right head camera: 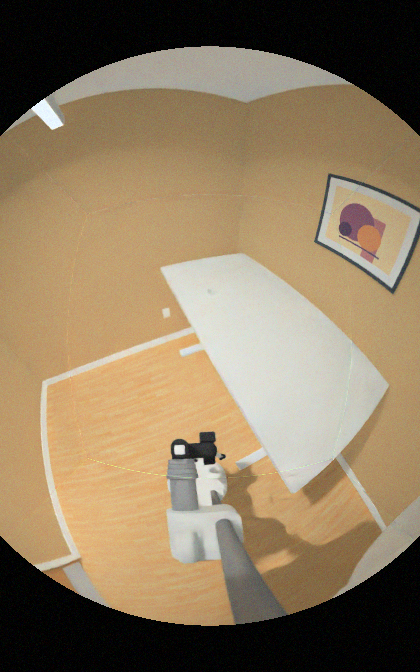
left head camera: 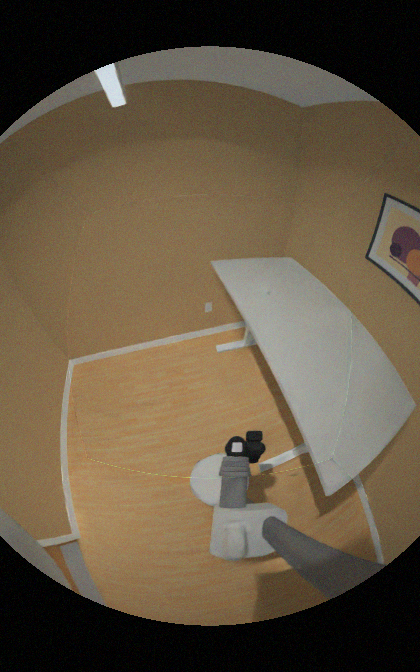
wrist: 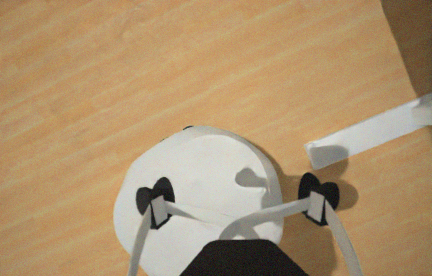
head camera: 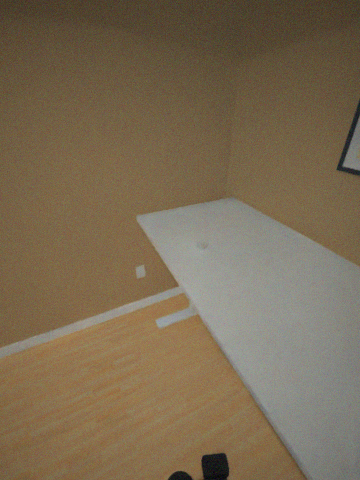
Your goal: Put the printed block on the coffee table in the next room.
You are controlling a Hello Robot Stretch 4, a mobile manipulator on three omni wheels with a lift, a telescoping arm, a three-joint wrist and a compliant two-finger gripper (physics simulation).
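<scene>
My gripper point(wrist: 235, 191) is open in the wrist view, its two black fingertips wide apart with no object between them. It hangs above the robot's round white base, to the left of the long white table. A very small pale grey object point(head camera: 202, 245) point(left head camera: 268, 293) point(right head camera: 210, 291) lies on the far part of the table's top; it may be the printed block, but it is too small and blurred to tell. It is well away from the gripper. No coffee table can be made out in these views.
The long white table point(head camera: 280, 320) point(left head camera: 320, 345) point(right head camera: 280, 345) stands along the right wall, with a white foot bar point(wrist: 370, 132) near the base. A framed picture point(left head camera: 375, 230) point(right head camera: 322, 215) hangs above. A grey strip point(left head camera: 80, 570) point(right head camera: 82, 582) crosses the floor at lower left.
</scene>
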